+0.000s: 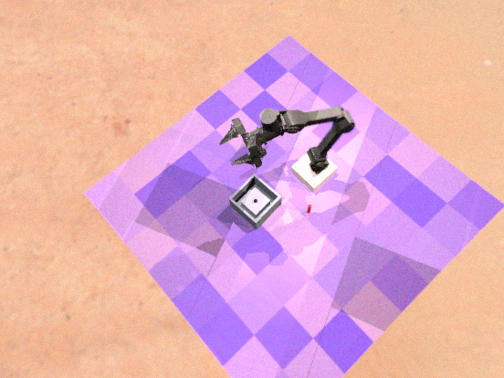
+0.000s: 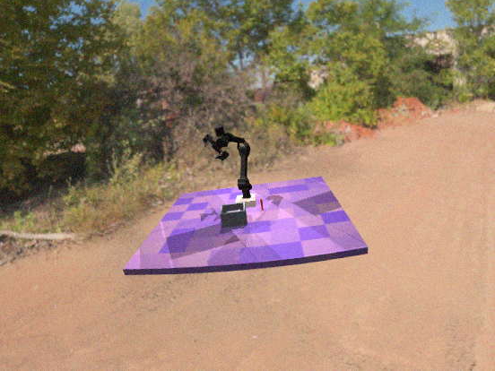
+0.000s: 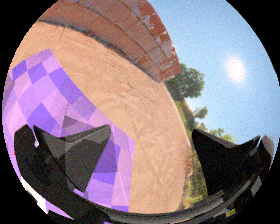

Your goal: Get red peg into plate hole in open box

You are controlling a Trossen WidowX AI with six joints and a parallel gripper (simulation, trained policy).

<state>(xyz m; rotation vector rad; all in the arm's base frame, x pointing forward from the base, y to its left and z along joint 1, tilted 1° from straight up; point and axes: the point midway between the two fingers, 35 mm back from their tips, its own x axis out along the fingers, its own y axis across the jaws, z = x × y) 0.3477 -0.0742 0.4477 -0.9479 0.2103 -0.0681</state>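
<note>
Now: the red peg 450 mm below my gripper tip, 240 mm behind it and 220 mm to the left of it. From my gripper tip the other things lie so: grey box: 460 mm below, 60 mm to the left, 60 mm behind.
</note>
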